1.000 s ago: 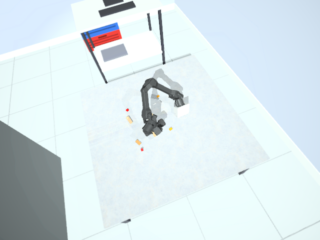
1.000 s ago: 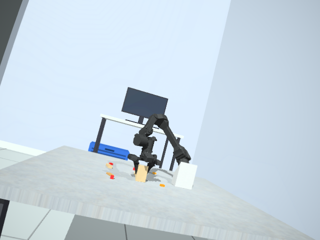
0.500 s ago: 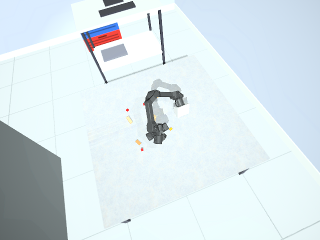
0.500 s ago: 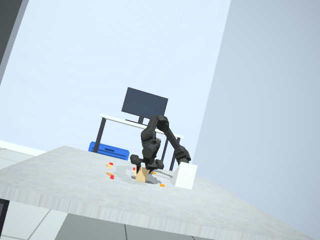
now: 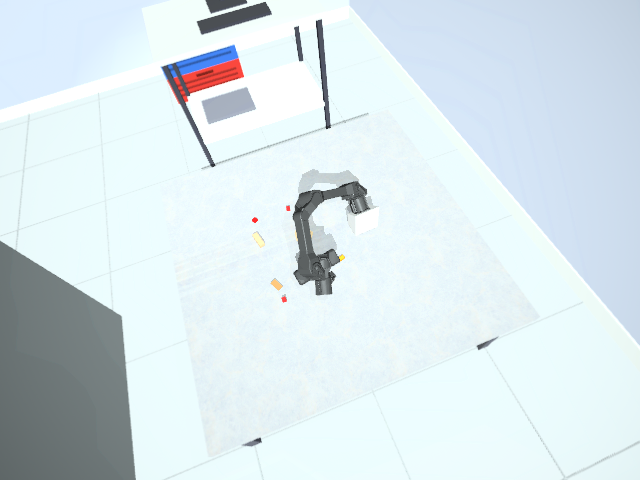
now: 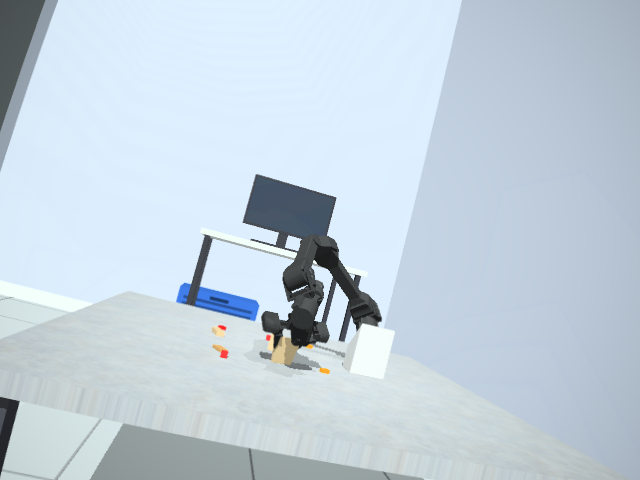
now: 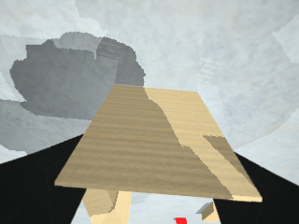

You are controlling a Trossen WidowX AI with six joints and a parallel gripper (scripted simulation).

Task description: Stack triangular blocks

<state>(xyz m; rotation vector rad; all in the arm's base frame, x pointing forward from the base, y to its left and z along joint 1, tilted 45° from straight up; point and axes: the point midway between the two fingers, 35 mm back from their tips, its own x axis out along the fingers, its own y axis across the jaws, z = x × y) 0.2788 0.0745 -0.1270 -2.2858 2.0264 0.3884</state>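
Right now my gripper tip is 1 cm below the tan wooden triangular block.
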